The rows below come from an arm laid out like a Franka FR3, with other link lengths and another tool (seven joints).
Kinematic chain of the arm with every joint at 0, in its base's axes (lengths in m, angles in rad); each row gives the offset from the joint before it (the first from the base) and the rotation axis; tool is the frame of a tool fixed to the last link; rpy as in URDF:
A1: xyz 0 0 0.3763 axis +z
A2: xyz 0 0 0 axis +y
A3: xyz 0 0 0.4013 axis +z
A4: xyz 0.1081 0 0 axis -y
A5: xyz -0.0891 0 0.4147 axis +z
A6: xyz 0 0 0 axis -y
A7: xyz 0.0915 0 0 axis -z
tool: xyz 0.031 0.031 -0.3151 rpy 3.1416 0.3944 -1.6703
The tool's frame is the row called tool.
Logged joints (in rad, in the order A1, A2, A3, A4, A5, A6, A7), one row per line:
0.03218 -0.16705 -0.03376 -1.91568 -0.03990 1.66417 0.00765
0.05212 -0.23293 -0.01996 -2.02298 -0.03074 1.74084 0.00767
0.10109 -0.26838 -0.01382 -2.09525 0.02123 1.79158 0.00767
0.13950 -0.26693 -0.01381 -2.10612 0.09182 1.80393 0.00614
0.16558 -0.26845 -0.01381 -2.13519 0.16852 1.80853 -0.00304
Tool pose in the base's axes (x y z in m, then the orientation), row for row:
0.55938 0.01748 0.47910 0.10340 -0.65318 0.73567 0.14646
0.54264 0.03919 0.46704 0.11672 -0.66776 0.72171 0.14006
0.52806 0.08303 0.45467 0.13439 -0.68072 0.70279 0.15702
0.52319 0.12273 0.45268 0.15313 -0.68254 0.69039 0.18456
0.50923 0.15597 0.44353 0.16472 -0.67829 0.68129 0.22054
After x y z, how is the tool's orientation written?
As a quaternion, w x y z.
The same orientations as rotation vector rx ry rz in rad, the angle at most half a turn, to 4 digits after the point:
-1.9270 2.1704 0.4321
-1.9549 2.1129 0.4100
-1.9729 2.0369 0.4551
-1.9575 1.9800 0.5293
-1.9328 1.9414 0.6284

